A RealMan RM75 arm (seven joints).
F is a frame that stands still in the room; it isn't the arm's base.
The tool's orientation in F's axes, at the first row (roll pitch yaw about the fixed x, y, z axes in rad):
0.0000 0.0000 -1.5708
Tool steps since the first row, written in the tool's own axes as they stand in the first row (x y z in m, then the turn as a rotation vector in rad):
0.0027 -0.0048 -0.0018 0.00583 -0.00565 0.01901
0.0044 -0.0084 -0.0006 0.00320 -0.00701 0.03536
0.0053 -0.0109 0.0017 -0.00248 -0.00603 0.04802
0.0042 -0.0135 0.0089 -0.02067 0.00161 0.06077
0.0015 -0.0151 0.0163 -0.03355 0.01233 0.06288
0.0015 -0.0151 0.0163 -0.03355 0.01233 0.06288
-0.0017 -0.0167 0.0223 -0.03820 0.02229 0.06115
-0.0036 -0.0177 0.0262 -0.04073 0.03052 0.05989
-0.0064 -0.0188 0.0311 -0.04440 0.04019 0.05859
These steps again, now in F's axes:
-0.0048 -0.0027 -0.0018 -0.00565 -0.00583 0.01901
-0.0084 -0.0044 -0.0006 -0.00701 -0.00320 0.03536
-0.0109 -0.0053 0.0017 -0.00603 0.00248 0.04802
-0.0135 -0.0042 0.0089 0.00161 0.02067 0.06077
-0.0151 -0.0015 0.0163 0.01233 0.03355 0.06288
-0.0151 -0.0015 0.0163 0.01233 0.03355 0.06288
-0.0167 0.0017 0.0223 0.02229 0.03820 0.06115
-0.0177 0.0036 0.0262 0.03052 0.04073 0.05989
-0.0188 0.0064 0.0311 0.04019 0.04440 0.05859

